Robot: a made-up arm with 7 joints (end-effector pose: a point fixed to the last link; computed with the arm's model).
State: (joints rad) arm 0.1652 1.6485 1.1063 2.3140 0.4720 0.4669 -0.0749
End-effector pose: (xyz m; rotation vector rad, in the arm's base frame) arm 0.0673 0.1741 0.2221 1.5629 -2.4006 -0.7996
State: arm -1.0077 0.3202 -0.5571 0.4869 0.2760 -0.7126 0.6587
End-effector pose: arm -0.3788 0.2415 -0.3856 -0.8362 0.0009 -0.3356
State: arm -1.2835 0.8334 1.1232 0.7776 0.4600 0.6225 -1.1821
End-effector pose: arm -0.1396 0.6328 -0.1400 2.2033 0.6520 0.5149
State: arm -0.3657 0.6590 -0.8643 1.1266 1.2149 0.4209 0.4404
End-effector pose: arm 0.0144 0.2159 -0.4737 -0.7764 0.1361 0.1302
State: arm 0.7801 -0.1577 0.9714 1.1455 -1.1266 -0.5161 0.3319
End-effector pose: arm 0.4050 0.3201 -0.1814 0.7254 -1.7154 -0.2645
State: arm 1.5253 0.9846 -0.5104 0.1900 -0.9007 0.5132 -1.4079
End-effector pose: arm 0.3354 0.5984 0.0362 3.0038 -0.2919 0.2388
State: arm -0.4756 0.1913 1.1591 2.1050 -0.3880 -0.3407 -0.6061
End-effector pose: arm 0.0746 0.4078 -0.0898 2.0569 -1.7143 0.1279
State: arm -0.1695 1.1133 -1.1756 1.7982 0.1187 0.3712 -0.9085
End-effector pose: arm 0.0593 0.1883 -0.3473 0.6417 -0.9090 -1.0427
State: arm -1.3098 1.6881 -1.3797 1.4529 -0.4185 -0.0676 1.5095
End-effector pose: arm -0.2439 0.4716 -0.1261 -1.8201 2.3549 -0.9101
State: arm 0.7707 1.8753 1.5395 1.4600 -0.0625 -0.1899 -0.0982
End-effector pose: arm -0.2591 0.3296 0.2807 -1.7703 1.4337 -0.4101
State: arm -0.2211 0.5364 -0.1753 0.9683 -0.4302 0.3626 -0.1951
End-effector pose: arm 0.1609 0.3294 -0.4383 0.8256 -0.3459 -0.7226
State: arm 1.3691 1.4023 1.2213 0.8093 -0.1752 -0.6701 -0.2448
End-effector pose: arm -0.1125 0.6455 0.1019 -1.5484 1.6091 -1.2444
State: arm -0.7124 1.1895 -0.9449 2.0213 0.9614 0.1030 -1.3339
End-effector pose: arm -0.0421 0.1723 -0.3004 0.6138 -0.2992 -0.2234
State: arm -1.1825 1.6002 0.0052 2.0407 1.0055 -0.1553 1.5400
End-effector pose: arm 0.1097 0.2599 -0.2557 -1.8079 -0.0193 -1.0621
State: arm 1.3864 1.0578 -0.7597 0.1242 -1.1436 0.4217 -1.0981
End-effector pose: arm 0.2994 0.6254 -0.0273 2.8267 -0.1103 -0.6713
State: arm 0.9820 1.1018 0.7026 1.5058 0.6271 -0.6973 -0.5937
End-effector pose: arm 0.0854 0.4830 0.2287 -0.5558 2.1545 -0.8506
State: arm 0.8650 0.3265 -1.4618 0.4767 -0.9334 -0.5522 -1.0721
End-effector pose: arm 0.4271 0.1836 -0.3435 0.6881 -2.1093 -1.8726
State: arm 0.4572 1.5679 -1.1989 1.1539 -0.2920 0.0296 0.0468
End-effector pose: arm 0.2108 0.5269 -0.1937 0.9780 -0.1380 -1.5321
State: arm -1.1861 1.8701 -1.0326 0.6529 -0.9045 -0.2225 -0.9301
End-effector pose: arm 0.0292 0.6748 -0.0930 -0.2566 0.3376 -2.8086
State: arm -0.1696 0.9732 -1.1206 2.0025 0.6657 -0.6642 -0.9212
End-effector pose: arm 0.0743 0.1060 -0.2966 -0.2476 -1.3161 0.1978
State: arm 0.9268 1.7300 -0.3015 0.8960 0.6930 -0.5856 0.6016
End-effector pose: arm 0.1400 0.6020 0.1858 1.1395 -1.7980 -0.7725
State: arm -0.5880 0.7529 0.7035 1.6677 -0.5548 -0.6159 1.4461
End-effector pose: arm 0.1830 0.4472 -0.1524 0.0639 -0.2224 -1.7596
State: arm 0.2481 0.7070 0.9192 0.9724 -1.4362 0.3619 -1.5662
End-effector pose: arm 0.1989 0.5826 -0.1486 -3.0047 0.2206 -0.0028
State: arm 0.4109 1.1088 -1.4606 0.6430 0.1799 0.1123 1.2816
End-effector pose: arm 0.1748 0.5154 -0.3498 -0.3881 0.6612 -0.8881
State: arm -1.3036 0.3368 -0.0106 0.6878 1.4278 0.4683 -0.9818
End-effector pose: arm -0.3981 0.3096 -0.3143 1.0962 1.3288 0.7504
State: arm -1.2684 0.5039 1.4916 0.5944 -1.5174 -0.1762 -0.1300
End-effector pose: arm -0.3432 0.5478 -0.1215 0.9474 0.8995 -0.8527
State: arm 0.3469 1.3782 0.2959 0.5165 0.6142 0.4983 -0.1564
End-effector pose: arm 0.1577 0.6715 -0.0028 1.0313 -0.8502 0.8872
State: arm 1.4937 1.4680 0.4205 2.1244 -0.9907 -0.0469 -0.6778
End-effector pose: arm -0.0797 0.2479 0.2492 -1.7682 0.5254 -0.3717
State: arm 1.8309 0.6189 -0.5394 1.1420 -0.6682 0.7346 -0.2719
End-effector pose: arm 0.3203 0.2516 0.3372 1.9038 -1.7221 0.3936
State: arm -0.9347 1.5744 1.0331 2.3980 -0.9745 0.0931 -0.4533
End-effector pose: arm 0.2102 0.1710 0.0208 -1.5656 1.6503 1.4628
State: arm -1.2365 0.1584 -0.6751 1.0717 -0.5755 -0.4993 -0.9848
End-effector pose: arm -0.3306 0.0427 -0.3412 0.0819 -0.7021 -0.4972
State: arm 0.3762 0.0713 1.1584 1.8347 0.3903 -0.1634 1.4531
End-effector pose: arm 0.1679 0.4358 -0.0966 0.1631 -2.3771 -0.6126
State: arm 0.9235 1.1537 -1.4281 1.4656 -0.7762 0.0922 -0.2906
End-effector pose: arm 0.3429 0.2851 -0.2039 1.3205 -1.1737 -2.0150
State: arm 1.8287 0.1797 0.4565 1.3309 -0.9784 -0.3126 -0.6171
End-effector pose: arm 0.2187 0.3382 0.3390 -1.3235 2.1293 -1.1126
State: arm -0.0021 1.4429 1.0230 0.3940 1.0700 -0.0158 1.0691
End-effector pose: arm 0.0624 0.6980 0.0323 0.2269 -2.1176 0.1780
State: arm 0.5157 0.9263 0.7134 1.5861 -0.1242 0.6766 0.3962
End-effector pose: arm 0.1983 0.4694 0.1286 0.9448 -1.5313 0.2190
